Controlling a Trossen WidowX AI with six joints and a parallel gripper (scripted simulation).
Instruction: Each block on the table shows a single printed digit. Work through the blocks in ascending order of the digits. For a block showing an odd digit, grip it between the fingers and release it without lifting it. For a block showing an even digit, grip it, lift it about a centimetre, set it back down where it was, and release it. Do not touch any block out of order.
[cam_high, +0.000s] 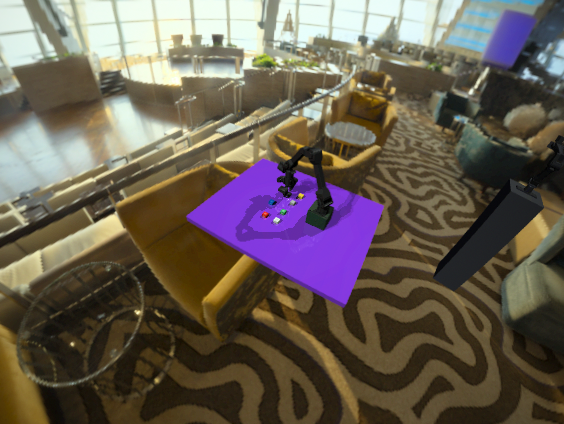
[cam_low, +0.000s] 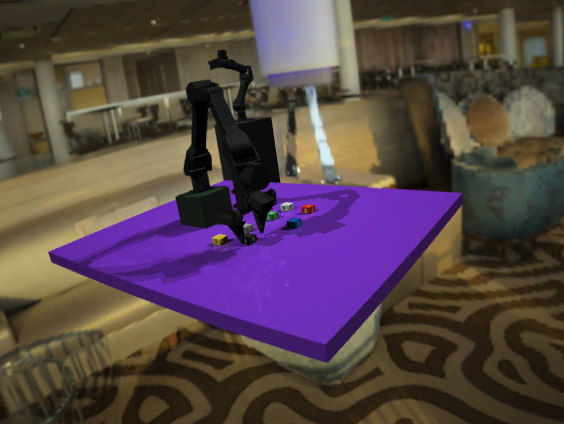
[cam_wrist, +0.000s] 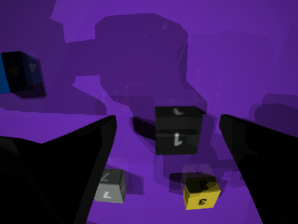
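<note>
Right now the yellow block is 8 cm behind my gripper tip and 6 cm to the right of it. The rest, counted from my gripper tip: black block (1 cm behind, 1 cm to the right); then blue block (2 cm ahead, 15 cm to the left); then grey block (9 cm behind, 4 cm to the left).
</note>
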